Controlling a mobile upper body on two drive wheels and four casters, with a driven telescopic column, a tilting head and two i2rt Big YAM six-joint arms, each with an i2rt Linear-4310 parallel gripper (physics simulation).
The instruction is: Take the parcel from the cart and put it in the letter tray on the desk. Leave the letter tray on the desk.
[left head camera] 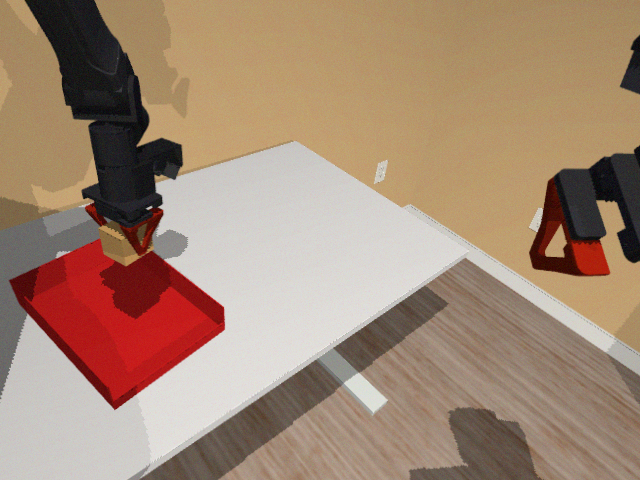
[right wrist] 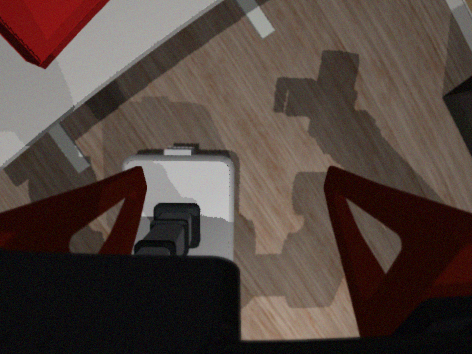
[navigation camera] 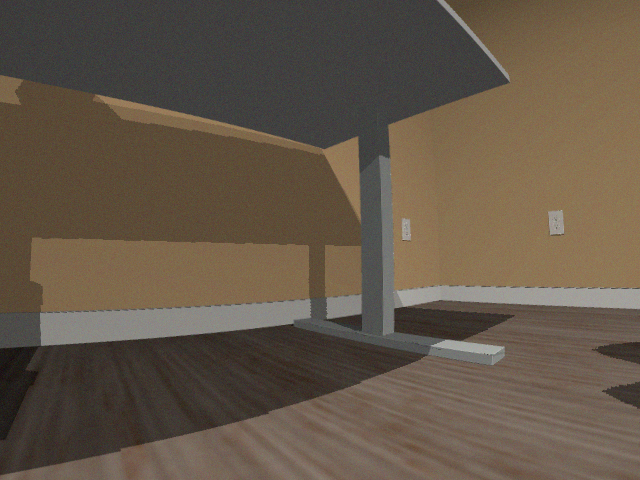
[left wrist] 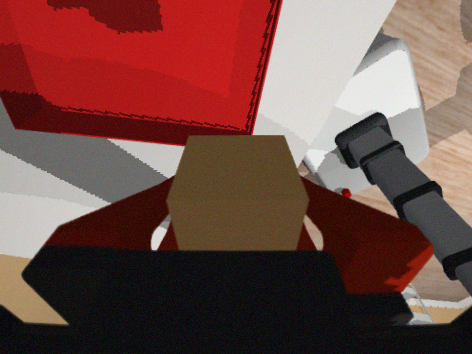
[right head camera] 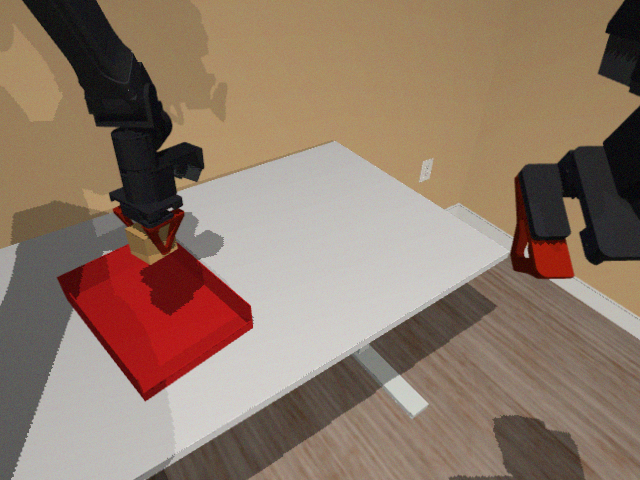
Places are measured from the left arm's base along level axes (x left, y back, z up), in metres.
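Where they show: left gripper, between the fingertips: (left head camera: 130, 248) (left wrist: 236, 177) (right head camera: 156, 247); right gripper, between the fingertips: (left head camera: 589, 259) (right wrist: 235, 176) (right head camera: 579, 260).
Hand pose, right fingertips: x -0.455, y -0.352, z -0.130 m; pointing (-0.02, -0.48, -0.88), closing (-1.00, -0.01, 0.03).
Observation:
After its pixels a point has its place.
The parcel (left head camera: 114, 246) {x 0.012, y -0.662, z -0.387 m} (right head camera: 139, 244) {x 0.011, y -0.662, z -0.383 m} (left wrist: 237, 192) {x -0.016, y -0.712, z -0.374 m} is a small tan box. My left gripper (left head camera: 125, 241) {x -0.001, y -0.690, z -0.413 m} (right head camera: 150, 241) {x -0.001, y -0.690, z -0.413 m} is shut on it and holds it raised near the tray's back corner. The letter tray (left head camera: 204, 303) {x -0.096, y -0.790, z -0.650 m} (right head camera: 232, 303) {x -0.091, y -0.795, z -0.661 m} (left wrist: 125, 128) {x 0.185, y -0.719, z -0.648 m} is red and shallow and sits on the white desk (left head camera: 310, 232) {x -0.353, y -1.090, z -0.687 m} (right head camera: 351, 232) {x -0.375, y -1.090, z -0.687 m}. A dark shadow falls on the tray's floor. In the left wrist view the parcel lies just below the tray's near wall. My right gripper (right wrist: 235, 176) {x -0.455, y -0.352, z -0.130 m} is open and empty, off the desk's right side over the floor. The cart does not show.
The white robot base (left wrist: 387, 82) {x -0.378, y -0.200, z -1.147 m} (right wrist: 200, 185) {x -0.332, y -0.187, z -1.147 m} with its dark column (left wrist: 415, 185) {x -0.238, y -0.060, z -0.794 m} (right wrist: 162, 237) {x -0.237, y -0.060, z -0.821 m} stands beside the desk. A desk leg (navigation camera: 376, 232) {x -0.450, y -1.220, z -1.100 m} and its foot (left head camera: 361, 387) (right head camera: 400, 395) (navigation camera: 467, 351) stand under the desk. A tan wall (left head camera: 310, 77) {x -0.387, y -1.703, z -0.472 m} runs behind.

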